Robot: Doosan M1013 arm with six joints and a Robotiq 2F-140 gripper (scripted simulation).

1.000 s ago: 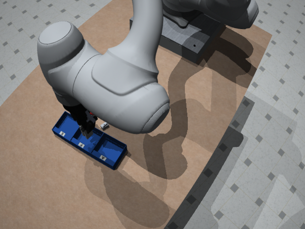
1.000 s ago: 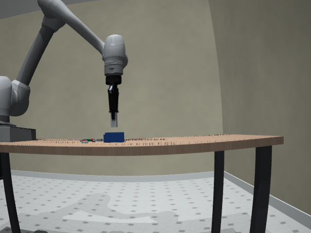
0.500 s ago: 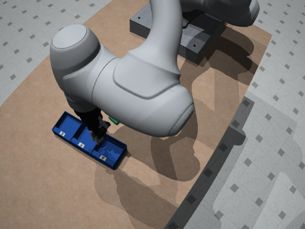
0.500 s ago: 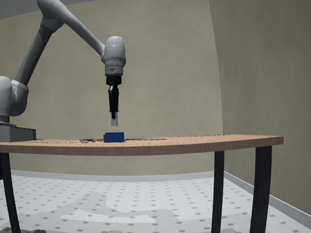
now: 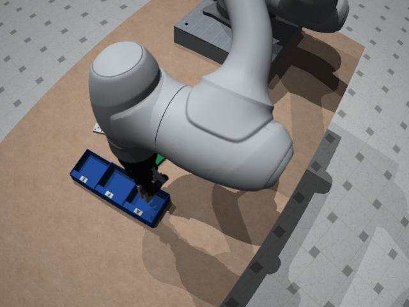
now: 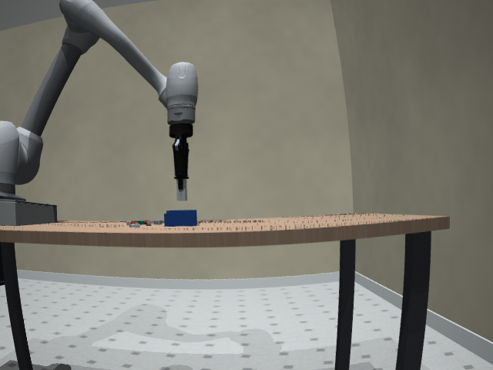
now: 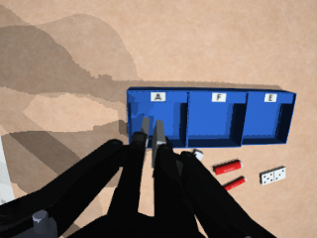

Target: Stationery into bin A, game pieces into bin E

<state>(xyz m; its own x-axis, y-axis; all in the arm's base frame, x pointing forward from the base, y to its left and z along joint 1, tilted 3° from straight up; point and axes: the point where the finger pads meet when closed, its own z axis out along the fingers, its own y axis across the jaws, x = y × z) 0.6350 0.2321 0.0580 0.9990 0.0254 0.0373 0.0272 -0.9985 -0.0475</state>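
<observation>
Now: hand 250 mm to the left of the white domino, 100 mm above it and 70 mm past it. Also, from my hand: green flat block: 110 mm behind, 100 mm below, 80 mm to the right; then blue three-compartment bin: 90 mm to the right, 80 mm below, 20 mm ahead; then grey clip-like piece: 90 mm to the right, 90 mm below, 60 mm behind.
</observation>
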